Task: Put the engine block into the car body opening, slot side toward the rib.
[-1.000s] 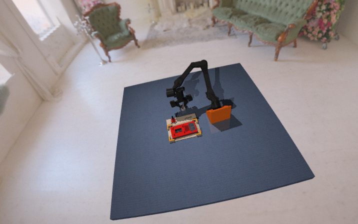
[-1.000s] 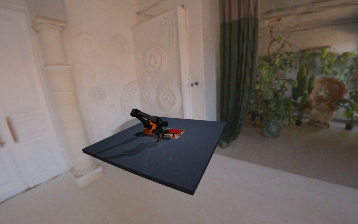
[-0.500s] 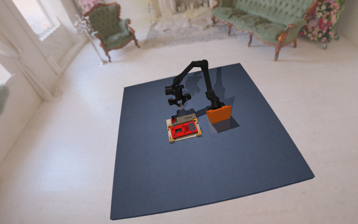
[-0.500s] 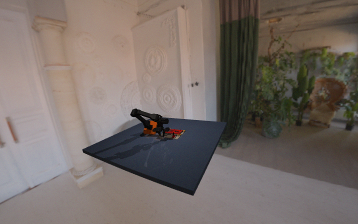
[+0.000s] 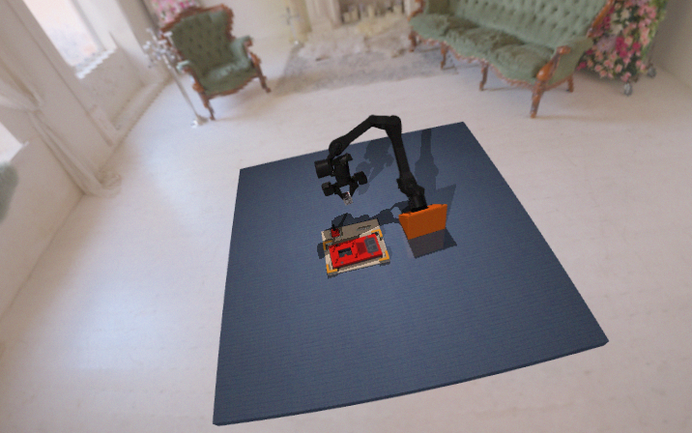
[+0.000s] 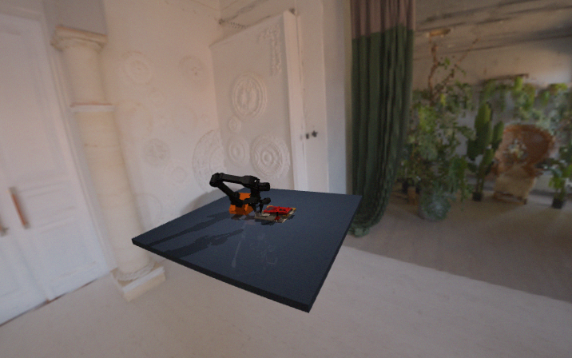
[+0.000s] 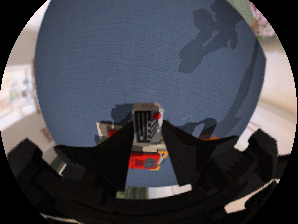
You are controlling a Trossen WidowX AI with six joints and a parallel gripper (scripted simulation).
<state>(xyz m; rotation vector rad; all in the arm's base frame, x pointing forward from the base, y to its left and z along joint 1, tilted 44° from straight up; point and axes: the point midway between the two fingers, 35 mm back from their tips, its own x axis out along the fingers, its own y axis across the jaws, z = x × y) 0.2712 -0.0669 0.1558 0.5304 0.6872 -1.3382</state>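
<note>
My gripper tip is now 30 mm short of the grey slab, 210 mm to the right of it and 80 mm above it. From my gripper tip the other things lie so: grey engine block: 10 mm below.
</note>
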